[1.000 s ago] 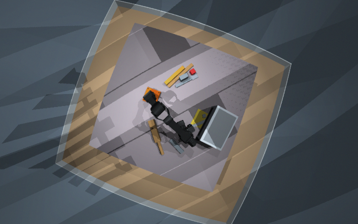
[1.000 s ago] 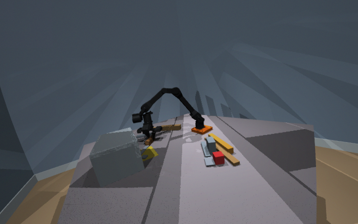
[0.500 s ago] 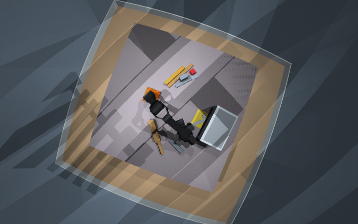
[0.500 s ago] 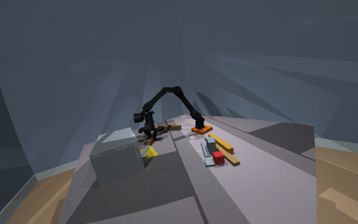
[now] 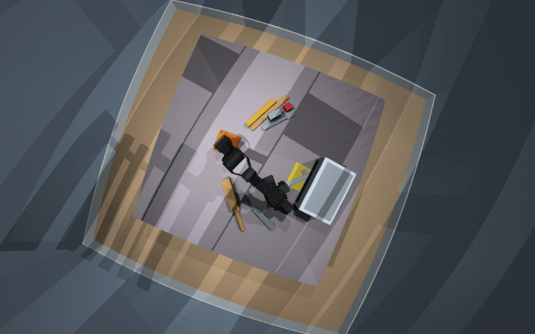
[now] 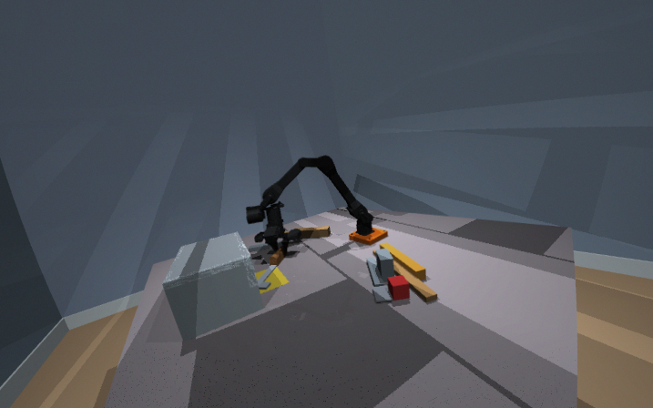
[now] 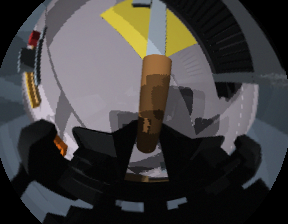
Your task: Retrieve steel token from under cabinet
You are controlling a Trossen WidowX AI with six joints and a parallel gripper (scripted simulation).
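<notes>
My gripper tip is now 150 mm past the wooden paddle, 190 mm to the left of it and 10 mm below it. From my gripper tip the other things lie so: thin grey bar 30 mm ahead, 170 mm to the right; then grey block 190 mm behind, 390 mm to the left, 30 mm above; then steel token 120 mm ahead, 180 mm to the left.
</notes>
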